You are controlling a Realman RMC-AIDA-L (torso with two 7-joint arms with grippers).
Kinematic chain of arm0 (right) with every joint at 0, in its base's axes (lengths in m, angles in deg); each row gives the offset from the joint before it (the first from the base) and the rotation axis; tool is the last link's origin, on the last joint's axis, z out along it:
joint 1: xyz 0 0 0.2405 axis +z
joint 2: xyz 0 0 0 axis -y
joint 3: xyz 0 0 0.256 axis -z
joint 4: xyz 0 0 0 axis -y
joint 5: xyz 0 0 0.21 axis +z
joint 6: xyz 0 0 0 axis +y
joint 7: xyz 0 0 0.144 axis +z
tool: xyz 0 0 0
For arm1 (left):
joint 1: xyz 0 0 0.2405 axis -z
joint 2: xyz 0 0 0 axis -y
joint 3: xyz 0 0 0.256 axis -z
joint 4: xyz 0 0 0 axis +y
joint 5: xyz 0 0 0.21 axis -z
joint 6: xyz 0 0 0 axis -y
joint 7: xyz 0 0 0.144 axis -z
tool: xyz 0 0 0
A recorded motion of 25 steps. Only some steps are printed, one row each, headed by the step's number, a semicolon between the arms.
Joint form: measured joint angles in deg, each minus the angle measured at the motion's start. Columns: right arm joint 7, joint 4, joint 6, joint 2, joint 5, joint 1, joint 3; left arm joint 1, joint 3, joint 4, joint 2, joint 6, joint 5, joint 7.
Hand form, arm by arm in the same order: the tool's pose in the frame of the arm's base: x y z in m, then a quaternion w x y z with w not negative. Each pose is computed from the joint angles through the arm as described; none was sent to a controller.
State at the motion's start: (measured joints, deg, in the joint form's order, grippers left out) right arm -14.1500 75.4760 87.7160 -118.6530 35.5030 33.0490 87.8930; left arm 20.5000 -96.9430 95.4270 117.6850 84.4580 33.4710 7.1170
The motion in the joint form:
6: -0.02 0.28 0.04 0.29 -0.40 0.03 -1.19; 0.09 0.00 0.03 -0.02 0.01 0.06 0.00
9: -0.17 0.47 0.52 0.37 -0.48 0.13 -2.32; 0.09 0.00 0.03 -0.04 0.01 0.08 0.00
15: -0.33 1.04 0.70 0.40 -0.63 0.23 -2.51; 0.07 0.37 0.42 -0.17 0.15 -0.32 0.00
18: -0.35 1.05 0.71 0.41 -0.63 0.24 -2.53; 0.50 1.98 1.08 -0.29 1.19 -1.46 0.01
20: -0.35 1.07 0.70 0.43 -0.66 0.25 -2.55; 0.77 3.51 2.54 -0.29 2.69 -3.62 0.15
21: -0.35 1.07 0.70 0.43 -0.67 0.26 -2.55; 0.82 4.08 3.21 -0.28 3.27 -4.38 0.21
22: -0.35 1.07 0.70 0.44 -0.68 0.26 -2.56; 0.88 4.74 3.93 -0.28 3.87 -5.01 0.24
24: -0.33 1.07 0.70 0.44 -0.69 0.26 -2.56; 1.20 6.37 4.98 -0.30 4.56 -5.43 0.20
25: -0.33 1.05 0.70 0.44 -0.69 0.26 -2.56; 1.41 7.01 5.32 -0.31 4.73 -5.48 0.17
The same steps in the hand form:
6: 0.1825 0.3391 -0.0241 0.15967 -0.86163 0.45235 -0.16578; -0.1683 0.3014 -0.0184 0.22385 -0.81263 -0.52944 0.09604
9: 0.1828 0.3408 -0.0200 0.16200 -0.85992 0.45606 -0.16218; -0.1684 0.3014 -0.0183 0.22383 -0.81263 -0.52944 0.09606
15: 0.1807 0.3418 -0.0181 0.16476 -0.86182 0.45197 -0.16074; -0.1688 0.3027 -0.0153 0.22955 -0.81170 -0.52855 0.09534
18: 0.1807 0.3419 -0.0180 0.16486 -0.86190 0.45181 -0.16070; -0.1695 0.3070 -0.0067 0.24343 -0.80710 -0.52935 0.09551
20: 0.1807 0.3421 -0.0177 0.16540 -0.86188 0.45166 -0.16067; -0.1699 0.3104 0.0039 0.26405 -0.80146 -0.52748 0.09849
21: 0.1807 0.3421 -0.0177 0.16548 -0.86190 0.45157 -0.16071; -0.1698 0.3114 0.0080 0.27159 -0.79931 -0.52684 0.09891
22: 0.1807 0.3422 -0.0176 0.16565 -0.86184 0.45161 -0.16075; -0.1693 0.3123 0.0125 0.27866 -0.79725 -0.52638 0.09834
24: 0.1808 0.3422 -0.0176 0.16574 -0.86175 0.45175 -0.16078; -0.1672 0.3154 0.0208 0.28881 -0.79416 -0.52694 0.09072
25: 0.1808 0.3422 -0.0177 0.16566 -0.86168 0.45186 -0.16087; -0.1659 0.3169 0.0238 0.29218 -0.79349 -0.52676 0.08678

